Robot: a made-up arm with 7 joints. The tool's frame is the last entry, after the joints. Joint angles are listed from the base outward. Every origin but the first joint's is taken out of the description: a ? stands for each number. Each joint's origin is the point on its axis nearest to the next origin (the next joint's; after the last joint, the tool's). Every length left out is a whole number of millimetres.
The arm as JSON. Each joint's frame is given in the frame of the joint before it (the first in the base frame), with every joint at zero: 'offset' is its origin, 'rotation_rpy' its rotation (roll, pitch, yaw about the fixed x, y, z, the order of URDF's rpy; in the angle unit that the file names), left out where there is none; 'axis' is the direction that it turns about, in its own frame. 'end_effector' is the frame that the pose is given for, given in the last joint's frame.
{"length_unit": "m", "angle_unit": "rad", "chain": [
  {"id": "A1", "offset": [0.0, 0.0, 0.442], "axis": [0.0, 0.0, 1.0]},
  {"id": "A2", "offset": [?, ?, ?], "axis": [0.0, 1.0, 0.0]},
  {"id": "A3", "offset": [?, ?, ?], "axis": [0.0, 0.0, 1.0]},
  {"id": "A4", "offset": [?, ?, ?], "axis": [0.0, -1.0, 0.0]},
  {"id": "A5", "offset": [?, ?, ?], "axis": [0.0, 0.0, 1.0]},
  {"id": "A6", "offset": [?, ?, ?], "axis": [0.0, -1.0, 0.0]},
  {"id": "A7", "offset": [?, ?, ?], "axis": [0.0, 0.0, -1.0]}
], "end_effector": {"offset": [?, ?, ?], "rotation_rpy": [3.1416, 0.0, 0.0]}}
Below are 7 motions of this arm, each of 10 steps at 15 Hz.
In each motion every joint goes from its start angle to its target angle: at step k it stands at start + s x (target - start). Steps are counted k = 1, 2, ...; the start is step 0. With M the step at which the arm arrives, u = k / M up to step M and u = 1 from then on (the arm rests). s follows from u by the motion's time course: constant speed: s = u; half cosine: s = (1 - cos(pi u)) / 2; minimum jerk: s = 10 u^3 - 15 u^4 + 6 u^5.
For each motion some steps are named. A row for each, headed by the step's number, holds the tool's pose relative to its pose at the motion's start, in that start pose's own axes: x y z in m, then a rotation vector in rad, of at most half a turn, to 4 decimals.
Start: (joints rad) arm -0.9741 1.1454 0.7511 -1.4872 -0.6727 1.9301 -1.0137
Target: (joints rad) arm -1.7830 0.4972 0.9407 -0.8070 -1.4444 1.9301 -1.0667
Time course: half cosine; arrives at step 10
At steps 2, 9, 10:
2: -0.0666 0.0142 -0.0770 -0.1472 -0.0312 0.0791
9: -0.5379 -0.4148 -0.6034 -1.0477 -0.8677 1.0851
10: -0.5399 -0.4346 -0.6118 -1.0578 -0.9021 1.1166

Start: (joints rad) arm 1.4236 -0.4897 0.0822 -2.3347 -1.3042 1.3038 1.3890
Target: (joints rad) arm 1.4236 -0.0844 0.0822 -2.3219 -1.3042 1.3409 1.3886
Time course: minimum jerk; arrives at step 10
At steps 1, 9, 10:
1: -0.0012 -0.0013 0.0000 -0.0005 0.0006 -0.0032
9: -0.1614 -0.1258 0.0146 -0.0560 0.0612 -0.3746
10: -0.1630 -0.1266 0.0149 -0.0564 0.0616 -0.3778

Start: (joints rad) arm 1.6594 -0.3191 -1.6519 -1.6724 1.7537 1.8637 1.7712
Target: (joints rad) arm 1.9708 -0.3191 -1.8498 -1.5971 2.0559 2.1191 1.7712
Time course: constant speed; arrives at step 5
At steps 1, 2, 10:
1: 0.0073 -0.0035 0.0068 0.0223 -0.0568 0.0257
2: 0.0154 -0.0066 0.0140 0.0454 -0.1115 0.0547
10: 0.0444 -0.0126 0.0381 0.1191 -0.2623 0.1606

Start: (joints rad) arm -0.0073 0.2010 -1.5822 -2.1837 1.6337 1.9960 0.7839
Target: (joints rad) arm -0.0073 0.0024 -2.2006 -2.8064 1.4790 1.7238 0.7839
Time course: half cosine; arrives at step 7
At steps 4, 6, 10:
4: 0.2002 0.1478 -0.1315 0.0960 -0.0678 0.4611
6: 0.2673 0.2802 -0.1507 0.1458 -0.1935 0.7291
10: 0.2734 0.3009 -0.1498 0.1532 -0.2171 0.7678

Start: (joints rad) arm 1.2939 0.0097 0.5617 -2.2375 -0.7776 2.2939 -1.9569
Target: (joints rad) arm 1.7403 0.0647 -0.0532 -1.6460 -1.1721 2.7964 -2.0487
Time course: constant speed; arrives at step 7
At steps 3, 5, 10:
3: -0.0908 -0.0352 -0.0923 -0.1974 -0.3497 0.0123
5: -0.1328 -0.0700 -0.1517 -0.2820 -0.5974 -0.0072
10: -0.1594 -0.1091 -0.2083 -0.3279 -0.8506 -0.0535

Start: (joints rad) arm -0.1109 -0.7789 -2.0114 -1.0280 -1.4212 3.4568 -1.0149
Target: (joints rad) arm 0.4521 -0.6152 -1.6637 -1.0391 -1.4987 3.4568 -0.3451
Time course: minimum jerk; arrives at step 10
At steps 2, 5, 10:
2: 0.0230 0.0121 0.0061 -0.0245 0.0422 0.0485
5: 0.1931 0.1139 0.0113 -0.1612 0.3911 0.4279
10: 0.3493 0.2390 -0.0638 -0.2043 0.8358 0.8570

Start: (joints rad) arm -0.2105 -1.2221 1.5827 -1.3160 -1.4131 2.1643 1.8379
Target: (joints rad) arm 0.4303 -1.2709 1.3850 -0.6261 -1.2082 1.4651 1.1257
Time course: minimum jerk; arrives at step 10
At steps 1, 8, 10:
1: 0.0066 -0.0006 -0.0017 -0.0025 0.0058 0.0037
8: 0.5990 0.3306 -0.3219 -0.2576 0.1139 0.5200
10: 0.6165 0.3726 -0.3435 -0.2570 0.0915 0.5523

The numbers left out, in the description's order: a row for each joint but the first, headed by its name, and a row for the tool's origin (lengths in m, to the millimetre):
A2: 0.0 0.0 0.0
A3: 0.0 0.0 0.245
A4: 0.058 0.0 0.0
A5: -0.094 0.0 0.439
A6: 0.0 0.0 0.0
A7: 0.125 0.0 0.0
tool: 0.0 0.0 0.0

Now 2 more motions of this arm.
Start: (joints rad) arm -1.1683 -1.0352 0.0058 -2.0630 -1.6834 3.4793 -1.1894
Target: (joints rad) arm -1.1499 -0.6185 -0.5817 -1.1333 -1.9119 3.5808 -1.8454
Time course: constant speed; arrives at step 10
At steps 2, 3, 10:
2: -0.0578 -0.0444 -0.0034 0.0694 -0.1080 -0.1625
3: -0.0838 -0.0670 -0.0080 0.1166 -0.1537 -0.2532
10: -0.2154 -0.1799 -0.0743 0.5819 -0.2509 -1.0530

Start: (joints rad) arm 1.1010 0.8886 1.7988 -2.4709 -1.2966 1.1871 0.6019
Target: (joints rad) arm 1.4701 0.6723 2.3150 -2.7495 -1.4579 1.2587 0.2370
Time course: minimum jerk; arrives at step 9
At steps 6, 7, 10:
6: -0.1952 -0.2323 -0.1128 -0.6466 0.5623 -0.5293
7: -0.2355 -0.2665 -0.1077 -0.7735 0.6452 -0.6114
10: -0.2586 -0.2847 -0.1018 -0.8486 0.6909 -0.6565

